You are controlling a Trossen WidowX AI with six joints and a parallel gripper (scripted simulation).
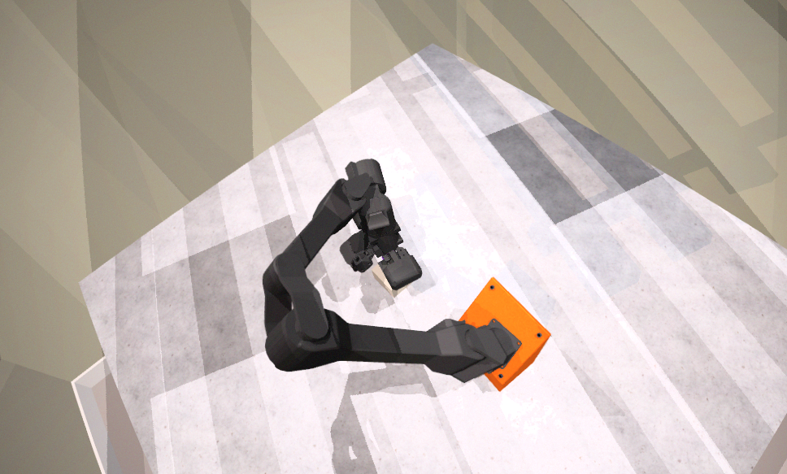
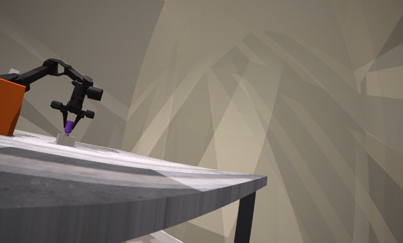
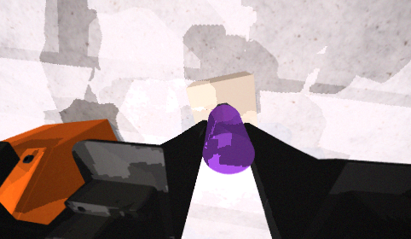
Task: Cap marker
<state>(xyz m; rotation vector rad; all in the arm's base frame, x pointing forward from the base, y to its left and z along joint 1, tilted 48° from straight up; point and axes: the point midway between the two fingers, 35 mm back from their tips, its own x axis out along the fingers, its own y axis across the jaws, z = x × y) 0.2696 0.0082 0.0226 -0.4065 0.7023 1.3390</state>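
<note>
My gripper tip is now 1 cm below the purple cap. Also, from my gripper tip: holder block: 5 cm below.
</note>
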